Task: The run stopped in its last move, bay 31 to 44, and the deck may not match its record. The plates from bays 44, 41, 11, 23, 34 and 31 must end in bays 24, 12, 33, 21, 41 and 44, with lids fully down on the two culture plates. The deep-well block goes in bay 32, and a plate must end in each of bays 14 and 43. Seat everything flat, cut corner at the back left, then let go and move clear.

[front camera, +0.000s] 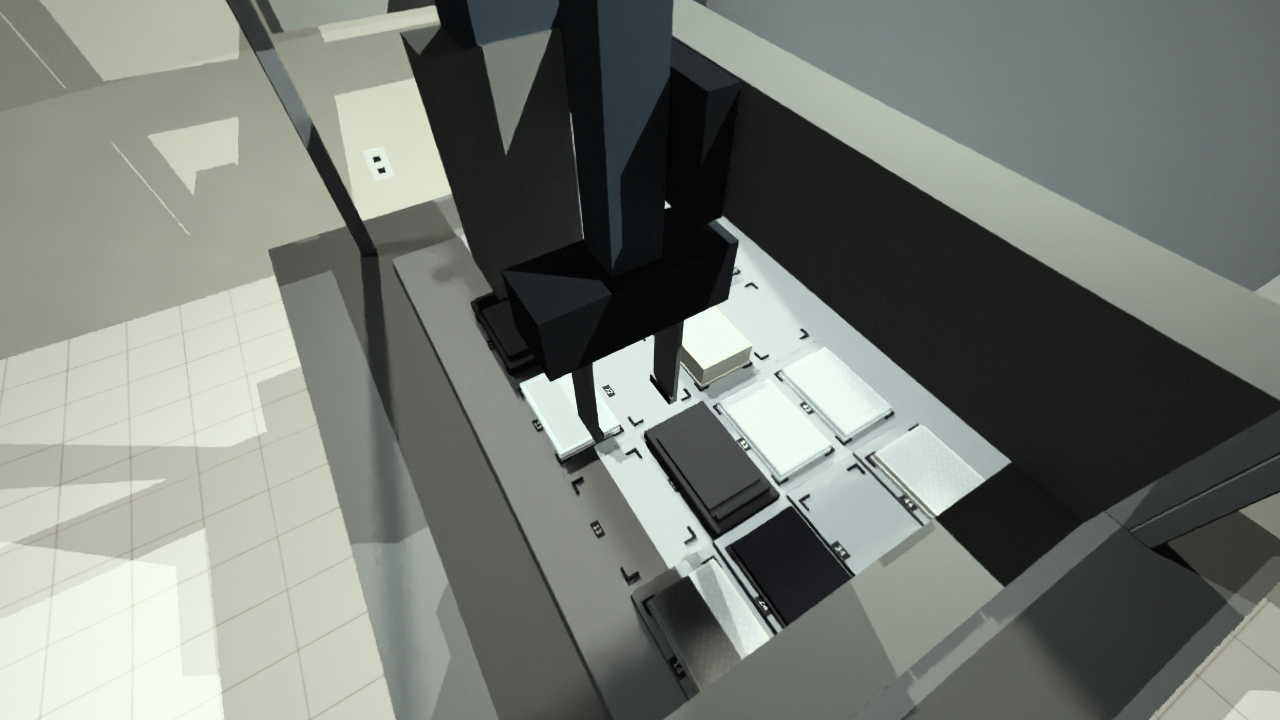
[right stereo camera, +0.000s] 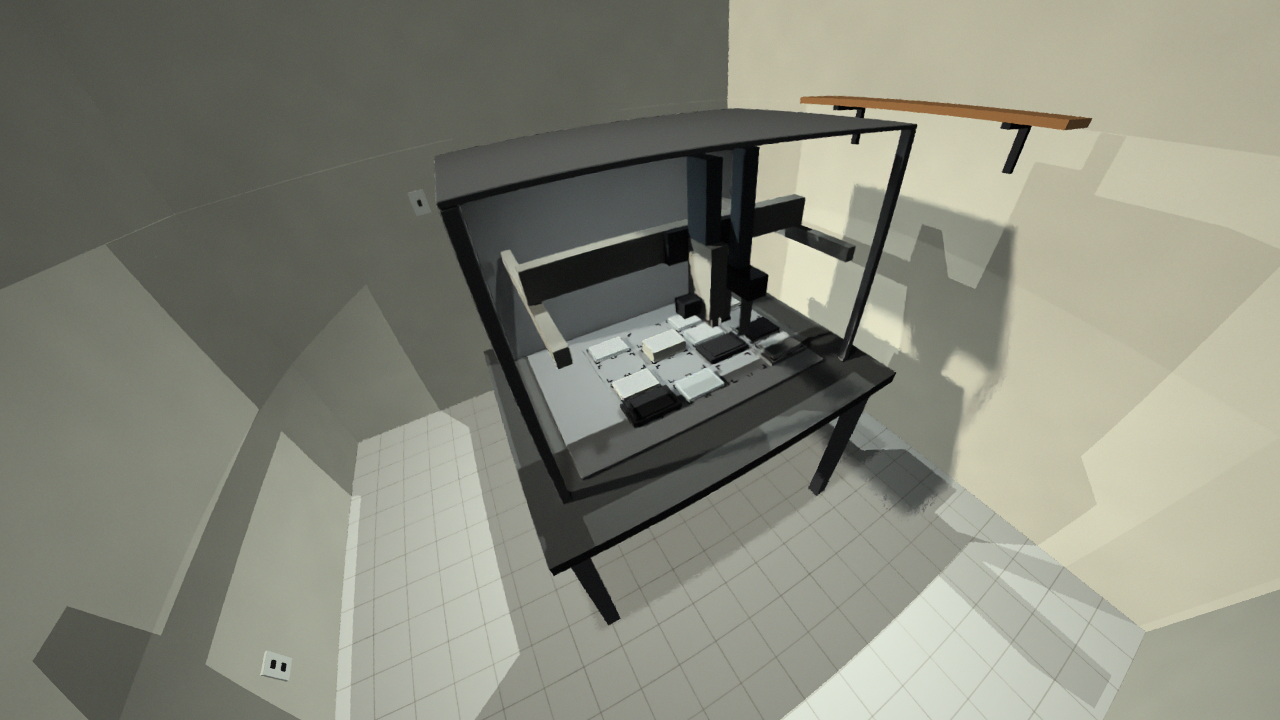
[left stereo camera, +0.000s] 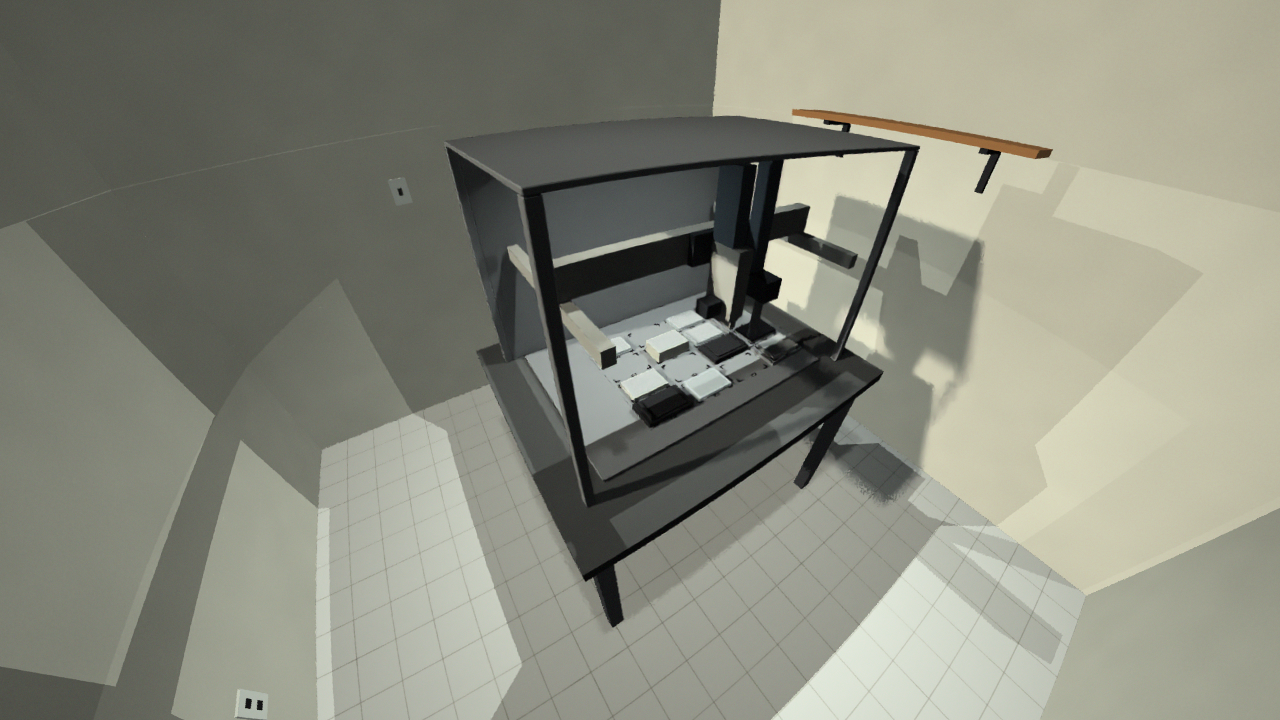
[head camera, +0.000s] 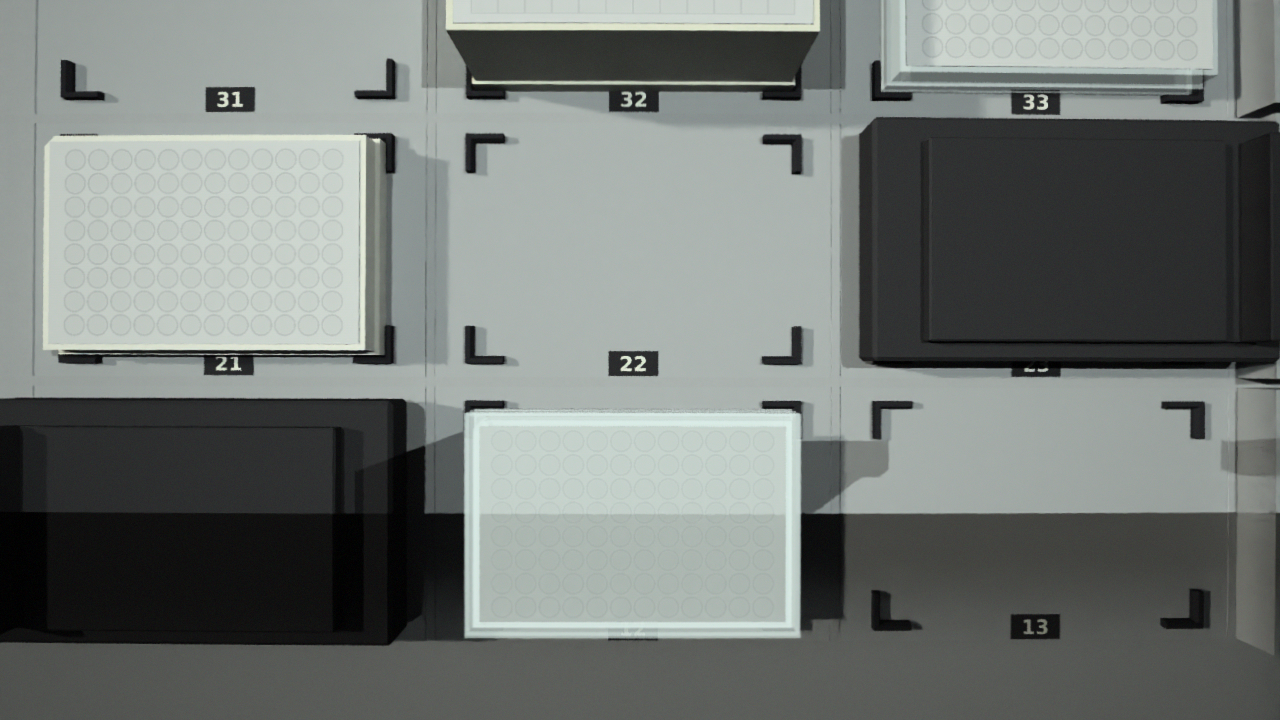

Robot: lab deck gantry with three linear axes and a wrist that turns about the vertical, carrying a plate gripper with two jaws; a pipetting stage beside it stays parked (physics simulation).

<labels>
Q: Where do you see a bay 31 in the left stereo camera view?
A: At 626, 366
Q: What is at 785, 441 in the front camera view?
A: A clear-edged plate.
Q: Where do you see a bay 13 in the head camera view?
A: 976, 504
</labels>
